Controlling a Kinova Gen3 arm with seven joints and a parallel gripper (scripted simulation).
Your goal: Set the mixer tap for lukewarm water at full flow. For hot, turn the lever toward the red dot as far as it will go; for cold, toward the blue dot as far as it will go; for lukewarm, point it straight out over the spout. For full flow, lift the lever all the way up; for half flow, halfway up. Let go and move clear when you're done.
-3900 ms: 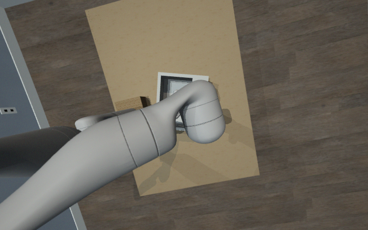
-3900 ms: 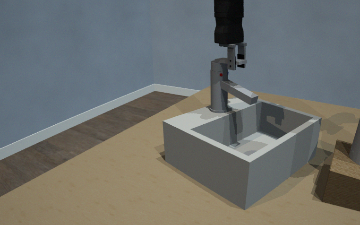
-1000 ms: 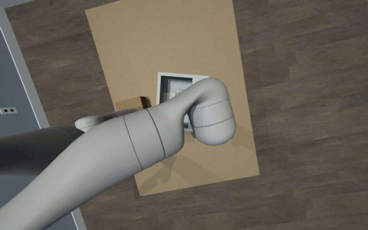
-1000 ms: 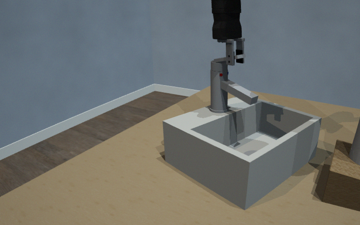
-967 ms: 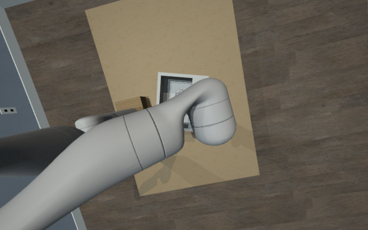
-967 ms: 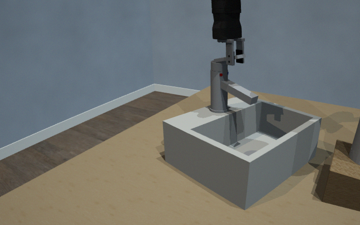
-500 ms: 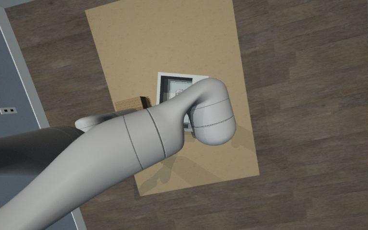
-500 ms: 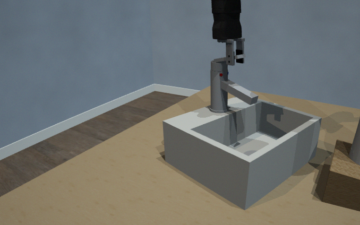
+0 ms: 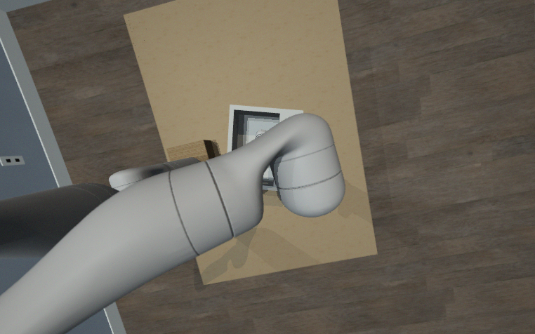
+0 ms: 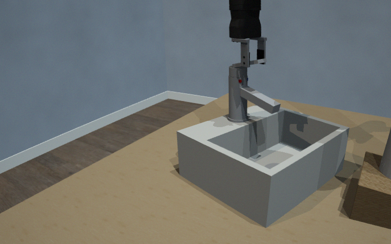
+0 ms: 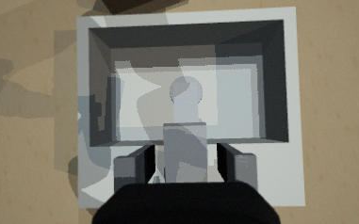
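The flat lever lies 1 cm below my hand and 1 cm ahead of it. From my hand the other things lie so: grey square sink (25 cm below, 6 cm behind, 2 cm to the left); grey mixer tap (6 cm below, 3 cm ahead, 1 cm to the right).
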